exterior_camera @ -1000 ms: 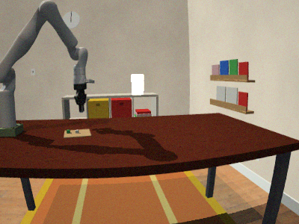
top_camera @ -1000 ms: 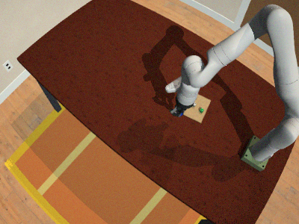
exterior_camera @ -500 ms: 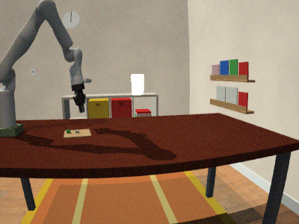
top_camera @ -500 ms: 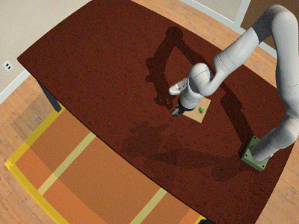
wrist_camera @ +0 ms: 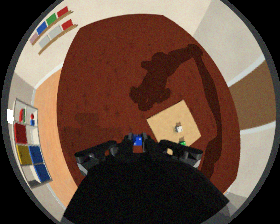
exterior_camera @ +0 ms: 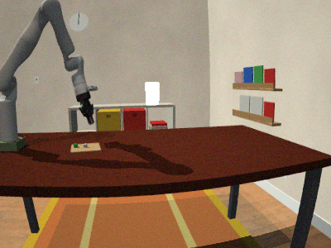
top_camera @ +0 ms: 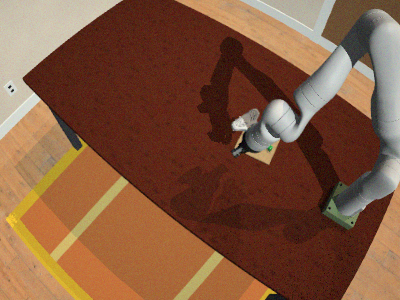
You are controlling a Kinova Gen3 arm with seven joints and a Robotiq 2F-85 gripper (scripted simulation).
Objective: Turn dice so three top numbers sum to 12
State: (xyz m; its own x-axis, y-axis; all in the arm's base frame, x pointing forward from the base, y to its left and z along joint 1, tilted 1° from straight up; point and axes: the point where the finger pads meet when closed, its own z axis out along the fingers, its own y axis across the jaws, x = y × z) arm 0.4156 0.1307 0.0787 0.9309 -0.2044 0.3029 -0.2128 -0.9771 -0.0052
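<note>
Now: hand 120 mm to the left of the white die, 100 mm above it and 10 mm past it. Also, from my hand: green die: 120 mm to the right, 100 mm below, 60 mm behind; then tan mat: 120 mm to the right, 110 mm below, 10 mm behind; then blue die: 10 mm below.
</note>
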